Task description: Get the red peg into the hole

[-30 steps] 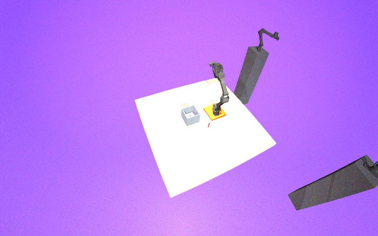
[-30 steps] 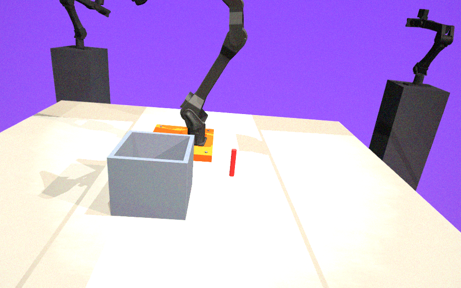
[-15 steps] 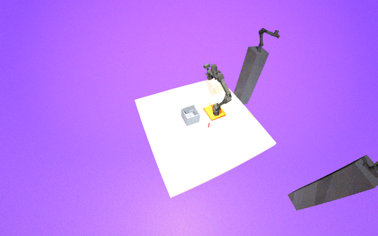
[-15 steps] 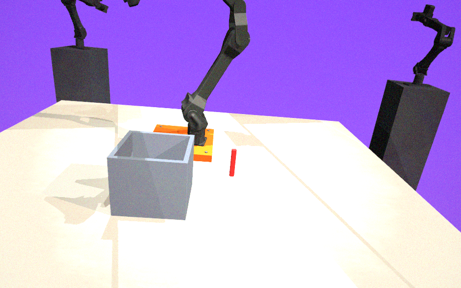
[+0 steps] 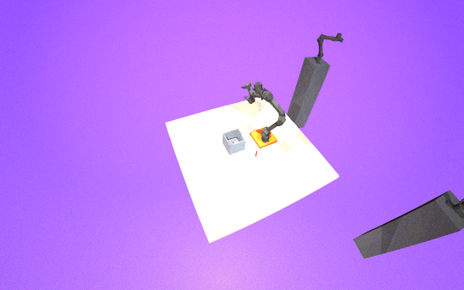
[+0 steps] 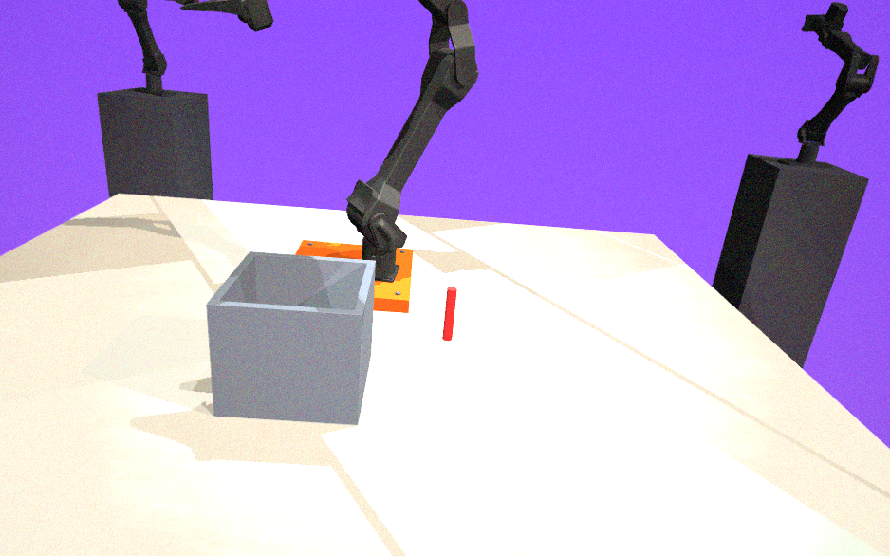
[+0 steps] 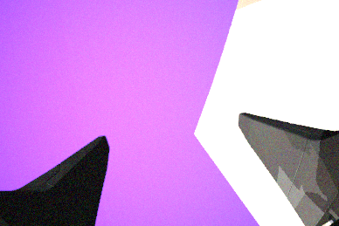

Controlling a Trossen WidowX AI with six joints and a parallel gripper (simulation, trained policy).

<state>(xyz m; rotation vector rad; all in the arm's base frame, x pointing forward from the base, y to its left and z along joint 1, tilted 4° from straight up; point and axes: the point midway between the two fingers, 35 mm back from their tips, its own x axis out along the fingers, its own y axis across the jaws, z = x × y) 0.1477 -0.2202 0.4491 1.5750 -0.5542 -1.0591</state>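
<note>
My gripper tip is 4 cm past the red peg, 38 cm to the right of it and 42 cm above it. Also, from my gripper tip: plate: 13 cm ahead, 21 cm to the left, 41 cm below.
</note>
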